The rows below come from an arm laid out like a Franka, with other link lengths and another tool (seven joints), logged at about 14 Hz.
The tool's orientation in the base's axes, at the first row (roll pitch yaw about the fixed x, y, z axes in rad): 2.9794 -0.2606 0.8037
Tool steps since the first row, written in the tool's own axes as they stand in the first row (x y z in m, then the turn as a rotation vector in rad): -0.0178 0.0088 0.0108 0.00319 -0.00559 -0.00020; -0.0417 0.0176 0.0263 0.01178 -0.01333 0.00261; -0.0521 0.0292 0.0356 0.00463 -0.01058 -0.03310; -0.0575 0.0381 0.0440 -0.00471 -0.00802 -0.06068; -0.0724 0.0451 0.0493 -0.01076 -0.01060 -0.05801; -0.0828 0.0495 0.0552 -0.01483 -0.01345 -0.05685
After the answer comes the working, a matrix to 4 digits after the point.
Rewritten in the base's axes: -0.0028 -0.0179 -0.0135 -0.00173 0.00620 0.00014; -0.0083 -0.0397 -0.0331 -0.00042 0.01791 -0.00153; -0.0046 -0.0546 -0.0428 -0.01380 0.00843 0.03110; 0.0003 -0.0641 -0.0508 -0.02639 -0.00185 0.05540; -0.0034 -0.0791 -0.0586 -0.03142 -0.00402 0.05089; -0.0056 -0.0891 -0.0662 -0.03575 -0.00474 0.04829
The tool's axes in the first row as the columns of a matrix, in the base's axes (rounded; the answer above uses it unrounded):
0.6706 0.6816 0.2927
0.6956 -0.7149 0.0710
0.2577 0.1560 -0.9536

